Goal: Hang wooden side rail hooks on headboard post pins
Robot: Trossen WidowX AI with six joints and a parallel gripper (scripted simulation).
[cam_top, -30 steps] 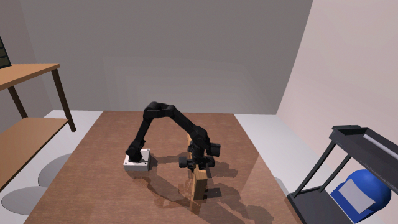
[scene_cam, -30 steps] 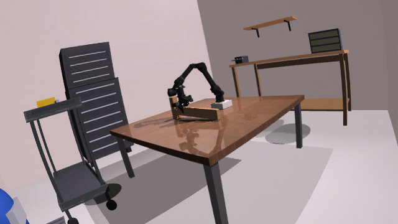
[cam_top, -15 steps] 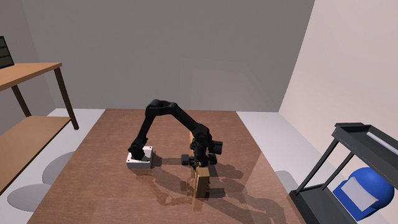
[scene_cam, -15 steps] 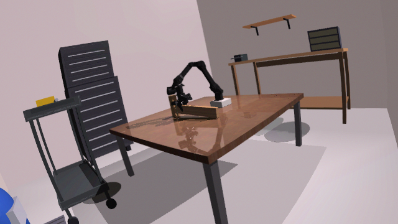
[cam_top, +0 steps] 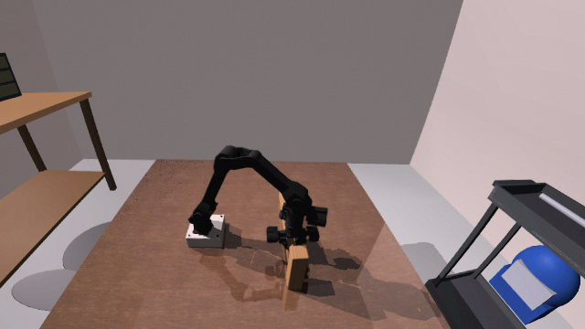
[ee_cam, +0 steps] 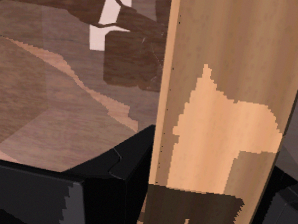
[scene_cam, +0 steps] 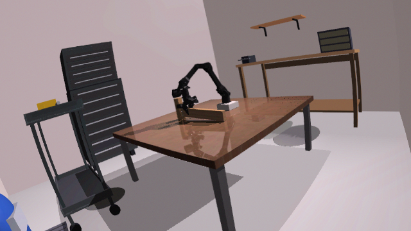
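Right now my gripper tip is 12 cm to the left of the wooden headboard post, 4 cm below it and 2 cm short of it.
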